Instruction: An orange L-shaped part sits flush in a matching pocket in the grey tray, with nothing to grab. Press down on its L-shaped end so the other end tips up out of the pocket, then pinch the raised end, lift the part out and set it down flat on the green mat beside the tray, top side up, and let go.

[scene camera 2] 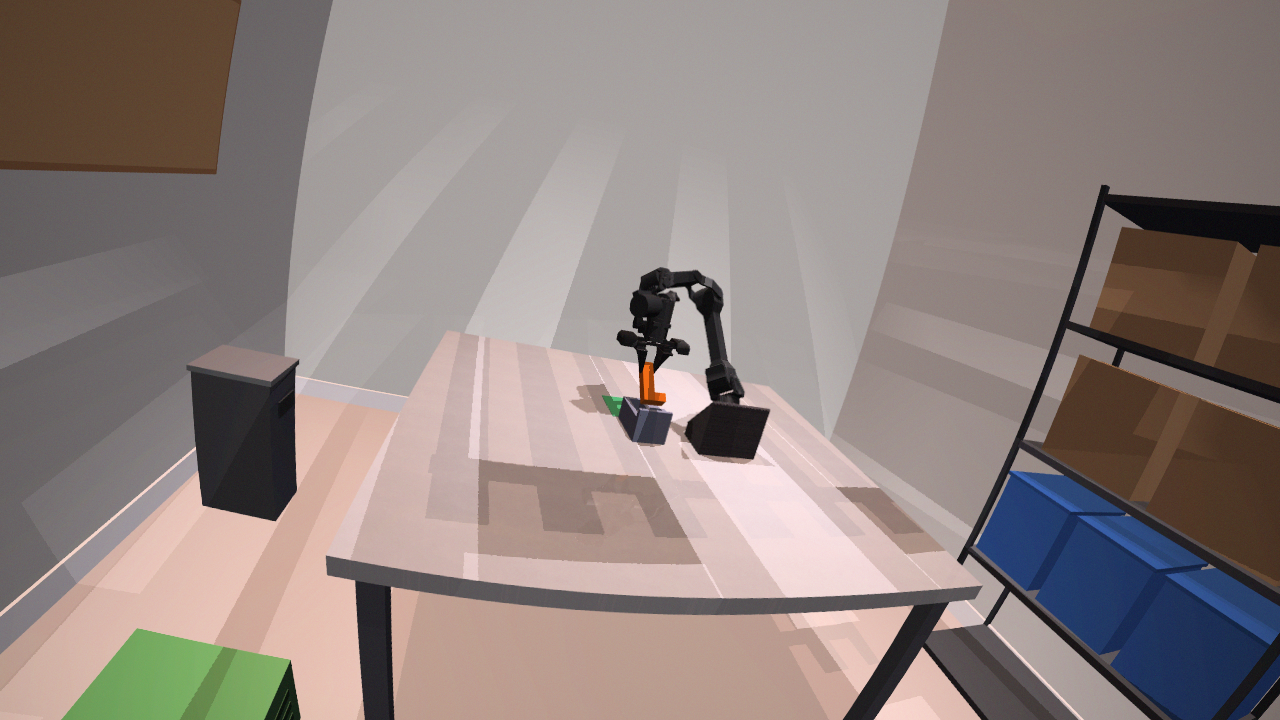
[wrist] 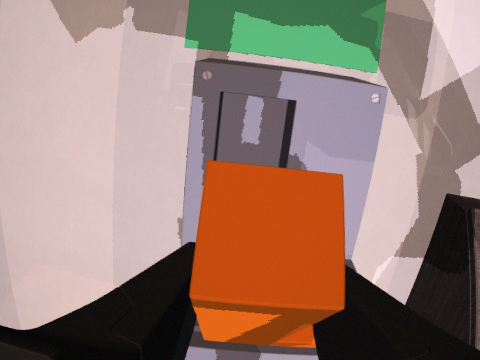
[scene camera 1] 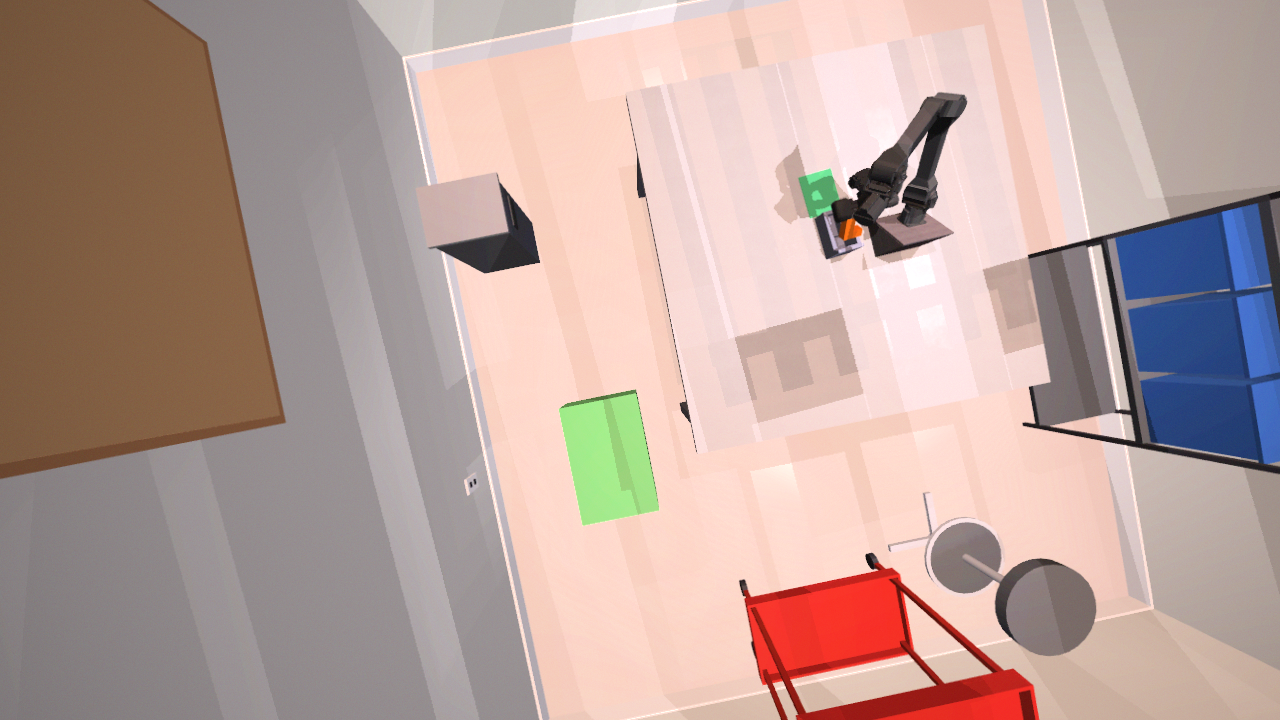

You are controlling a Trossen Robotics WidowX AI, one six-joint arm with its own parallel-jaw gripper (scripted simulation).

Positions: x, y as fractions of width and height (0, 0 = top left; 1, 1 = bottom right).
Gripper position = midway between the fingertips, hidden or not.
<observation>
My gripper (scene camera 1: 0.66, 0.30) carries an orange L-shaped part (wrist: 0.56, 0.72). I also see a green mat (wrist: 0.73, 0.12).
My gripper shows as well in the wrist view (wrist: 0.54, 0.73).
</observation>
